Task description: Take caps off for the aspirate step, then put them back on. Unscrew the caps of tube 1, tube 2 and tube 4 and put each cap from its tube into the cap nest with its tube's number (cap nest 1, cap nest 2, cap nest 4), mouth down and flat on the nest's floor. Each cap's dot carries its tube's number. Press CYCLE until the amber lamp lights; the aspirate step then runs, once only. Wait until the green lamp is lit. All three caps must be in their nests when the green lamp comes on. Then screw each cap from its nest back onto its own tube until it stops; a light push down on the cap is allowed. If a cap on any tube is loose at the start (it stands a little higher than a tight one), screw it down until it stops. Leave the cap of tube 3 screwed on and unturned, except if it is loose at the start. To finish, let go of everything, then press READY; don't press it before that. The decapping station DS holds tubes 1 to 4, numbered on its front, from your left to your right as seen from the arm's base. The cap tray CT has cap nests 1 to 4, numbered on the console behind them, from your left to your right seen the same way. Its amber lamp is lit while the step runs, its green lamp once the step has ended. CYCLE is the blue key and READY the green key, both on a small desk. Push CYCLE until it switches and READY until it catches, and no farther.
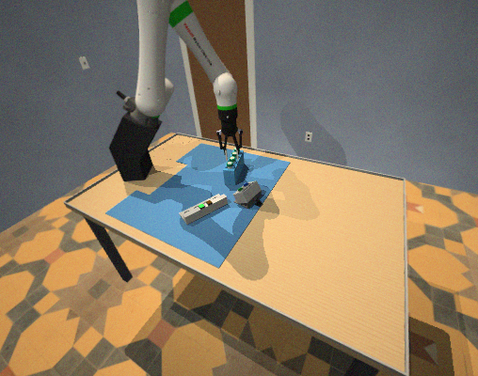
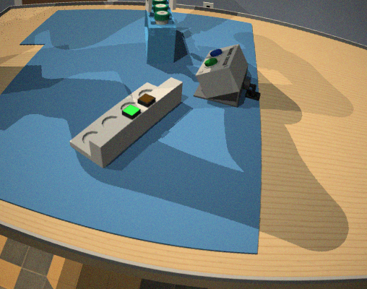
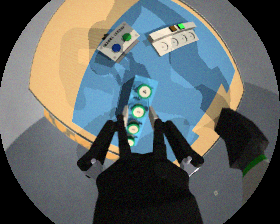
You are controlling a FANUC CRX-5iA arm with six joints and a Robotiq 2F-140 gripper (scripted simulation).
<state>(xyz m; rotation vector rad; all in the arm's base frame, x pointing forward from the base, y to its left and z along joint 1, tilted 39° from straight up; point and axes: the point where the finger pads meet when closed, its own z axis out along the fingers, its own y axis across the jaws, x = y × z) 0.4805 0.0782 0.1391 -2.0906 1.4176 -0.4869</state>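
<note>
The green ready key is 170 mm to the right of my hand, 130 mm ahead of it and 80 mm below it. From my hand the other things lie so: blue cycle key 140 mm ahead, 120 mm to the right, 80 mm below; small grey desk 150 mm to the right, 150 mm ahead, 90 mm below.
</note>
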